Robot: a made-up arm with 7 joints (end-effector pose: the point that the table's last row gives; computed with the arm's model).
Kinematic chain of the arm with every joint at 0, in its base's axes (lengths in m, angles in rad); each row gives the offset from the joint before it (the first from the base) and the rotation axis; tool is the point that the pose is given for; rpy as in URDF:
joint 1: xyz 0 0 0.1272 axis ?
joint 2: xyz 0 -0.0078 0.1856 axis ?
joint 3: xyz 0 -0.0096 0.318 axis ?
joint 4: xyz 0 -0.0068 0.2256 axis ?
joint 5: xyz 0 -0.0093 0.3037 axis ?
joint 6: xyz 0 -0.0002 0.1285 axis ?
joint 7: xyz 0 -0.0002 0.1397 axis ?
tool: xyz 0 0 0 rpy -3.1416 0 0
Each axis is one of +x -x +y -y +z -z.
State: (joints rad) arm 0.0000 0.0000 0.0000 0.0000 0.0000 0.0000 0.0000
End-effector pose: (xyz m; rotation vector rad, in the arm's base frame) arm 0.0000 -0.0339 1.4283 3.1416 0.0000 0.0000
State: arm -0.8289 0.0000 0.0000 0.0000 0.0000 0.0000 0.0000
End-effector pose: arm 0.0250 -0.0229 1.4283 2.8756 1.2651 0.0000
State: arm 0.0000 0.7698 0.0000 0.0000 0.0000 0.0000 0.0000
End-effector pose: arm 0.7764 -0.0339 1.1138 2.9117 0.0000 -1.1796
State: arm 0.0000 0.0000 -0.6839 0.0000 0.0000 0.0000 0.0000
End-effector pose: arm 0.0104 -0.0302 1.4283 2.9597 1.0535 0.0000
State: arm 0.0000 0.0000 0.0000 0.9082 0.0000 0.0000 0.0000
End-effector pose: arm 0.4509 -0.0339 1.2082 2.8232 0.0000 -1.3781
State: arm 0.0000 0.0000 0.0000 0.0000 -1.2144 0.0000 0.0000
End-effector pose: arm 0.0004 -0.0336 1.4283 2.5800 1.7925 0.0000
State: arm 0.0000 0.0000 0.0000 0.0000 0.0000 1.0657 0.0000
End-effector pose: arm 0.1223 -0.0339 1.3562 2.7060 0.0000 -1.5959
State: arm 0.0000 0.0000 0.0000 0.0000 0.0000 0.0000 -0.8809
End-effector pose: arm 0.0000 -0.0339 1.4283 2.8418 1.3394 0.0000
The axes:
joint 1: -z
joint 2: +y
joint 3: -z
joint 4: +y
joint 5: -z
joint 6: +y
joint 7: -z

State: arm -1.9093 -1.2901 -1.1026 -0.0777 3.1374 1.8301 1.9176
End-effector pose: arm 0.4643 -0.7998 0.5122 1.2462 0.0546 -1.8595
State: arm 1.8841 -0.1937 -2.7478 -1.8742 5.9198 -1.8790 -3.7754
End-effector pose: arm -0.1654 -0.2282 0.6798 -0.0277 -0.6128 0.2786
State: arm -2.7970 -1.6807 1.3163 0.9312 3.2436 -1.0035 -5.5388
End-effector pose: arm 0.8776 0.2014 0.3230 1.6606 -0.6854 0.5688
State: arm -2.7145 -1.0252 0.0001 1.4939 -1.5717 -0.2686 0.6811
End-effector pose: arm 0.2188 -0.0220 1.1004 -0.5642 2.7905 -0.7202
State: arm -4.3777 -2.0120 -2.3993 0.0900 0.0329 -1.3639 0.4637
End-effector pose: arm 0.2438 0.9221 -0.0502 1.9080 0.8505 0.1507
